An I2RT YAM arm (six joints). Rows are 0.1 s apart.
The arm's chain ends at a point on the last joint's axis. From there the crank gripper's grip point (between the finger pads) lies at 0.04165 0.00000 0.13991 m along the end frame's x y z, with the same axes.
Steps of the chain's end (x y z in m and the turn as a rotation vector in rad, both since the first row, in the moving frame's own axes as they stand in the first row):
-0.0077 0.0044 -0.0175 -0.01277 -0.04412 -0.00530
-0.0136 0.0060 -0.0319 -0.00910 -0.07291 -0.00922
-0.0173 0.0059 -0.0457 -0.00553 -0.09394 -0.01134
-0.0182 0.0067 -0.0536 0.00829 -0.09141 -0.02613
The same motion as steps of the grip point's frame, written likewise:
-0.0139 0.0060 -0.0158 -0.01277 -0.04412 -0.00530
-0.0239 0.0069 -0.0292 -0.00910 -0.07291 -0.00922
-0.0306 0.0063 -0.0424 -0.00553 -0.09394 -0.01134
-0.0312 0.0046 -0.0504 0.00829 -0.09141 -0.02613

